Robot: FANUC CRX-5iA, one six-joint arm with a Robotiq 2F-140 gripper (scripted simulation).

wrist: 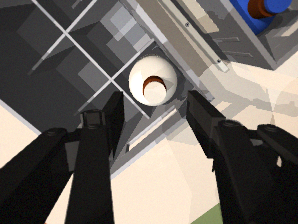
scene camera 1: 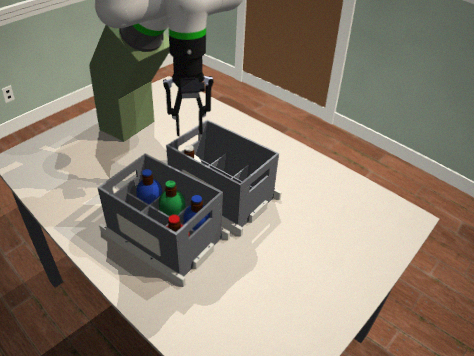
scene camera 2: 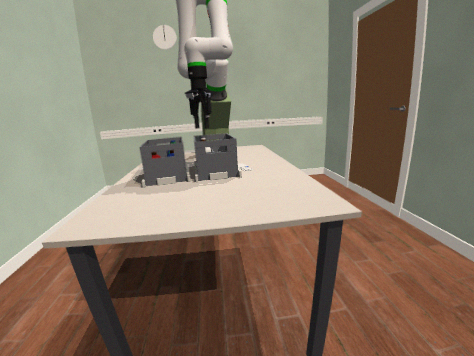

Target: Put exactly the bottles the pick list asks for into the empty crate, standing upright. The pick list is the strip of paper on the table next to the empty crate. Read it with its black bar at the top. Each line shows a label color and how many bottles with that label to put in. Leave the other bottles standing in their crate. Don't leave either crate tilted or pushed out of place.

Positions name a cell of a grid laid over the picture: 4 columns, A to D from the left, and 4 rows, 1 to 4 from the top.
crate: wrist A2; scene camera 1 C2; scene camera 2 B2
